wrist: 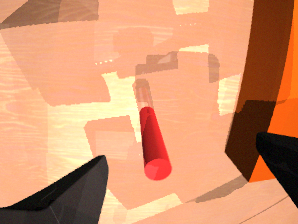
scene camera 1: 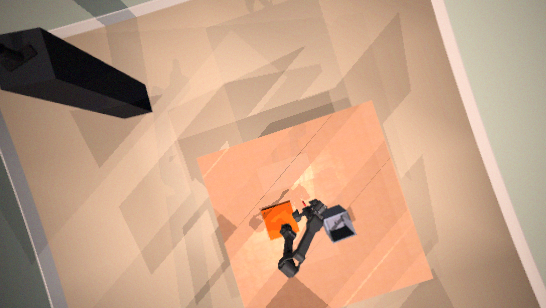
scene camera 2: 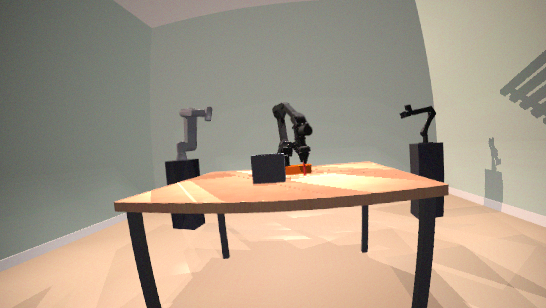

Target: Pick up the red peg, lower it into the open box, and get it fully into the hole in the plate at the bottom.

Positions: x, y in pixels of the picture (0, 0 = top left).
Scene:
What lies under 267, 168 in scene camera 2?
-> A grey box.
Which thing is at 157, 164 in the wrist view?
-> A red peg.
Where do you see a grey box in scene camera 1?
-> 348, 231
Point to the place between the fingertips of my gripper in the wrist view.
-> At 184, 152

